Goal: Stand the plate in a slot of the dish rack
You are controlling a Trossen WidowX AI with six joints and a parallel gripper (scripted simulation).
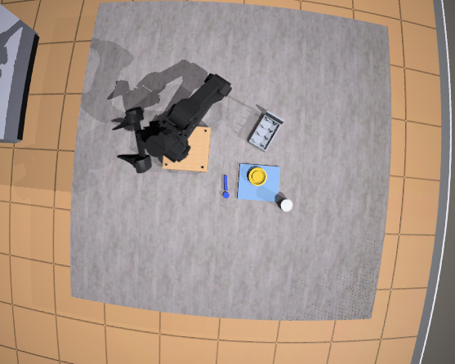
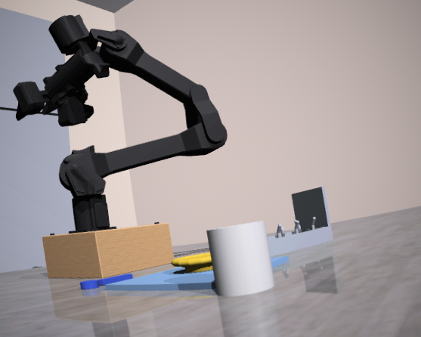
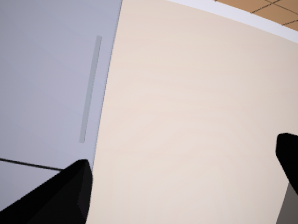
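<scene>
Now: gripper tip 450 mm short of the yellow plate, 320 mm above it and 40 mm to the left of it. From my gripper tip the other things lie so: grey dish rack 470 mm ahead, 310 mm below, 120 mm to the left; blue spoon 350 mm ahead, 330 mm below, 100 mm to the right; white cup 570 mm ahead, 310 mm below, 140 mm to the right.
</scene>
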